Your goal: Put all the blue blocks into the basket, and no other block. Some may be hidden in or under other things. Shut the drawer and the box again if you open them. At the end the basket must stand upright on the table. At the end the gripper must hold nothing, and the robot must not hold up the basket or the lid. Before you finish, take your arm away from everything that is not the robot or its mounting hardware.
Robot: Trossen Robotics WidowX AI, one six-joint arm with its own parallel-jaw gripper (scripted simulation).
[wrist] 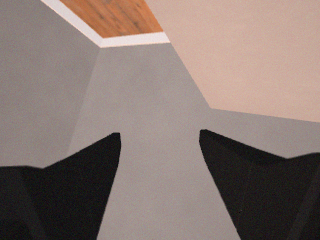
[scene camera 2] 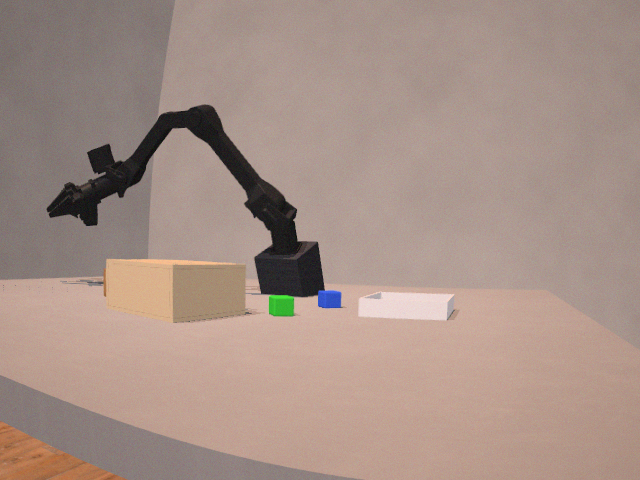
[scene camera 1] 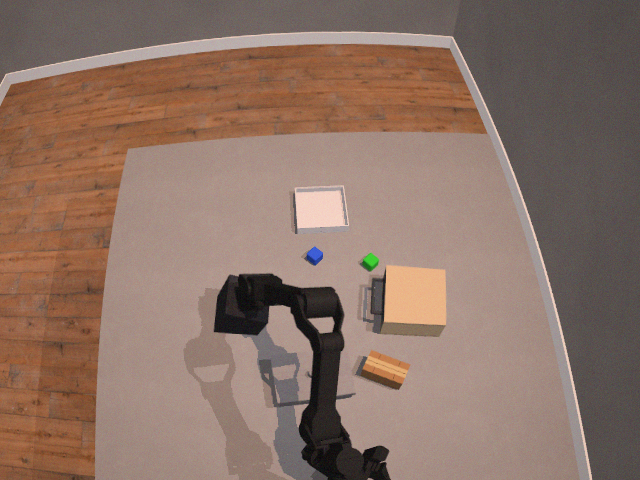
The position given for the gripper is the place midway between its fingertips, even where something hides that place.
In view: the gripper [scene camera 2: 48,213], a white basket [scene camera 2: 422,306] and a slatted wooden block [scene camera 1: 383,369].
The white basket shows as well in scene camera 1 [scene camera 1: 325,208]. The gripper is seen too in the wrist view [wrist: 160,137]. The wrist view misses the white basket: it is out of frame. The wrist view does not show the slatted wooden block: it is out of frame.
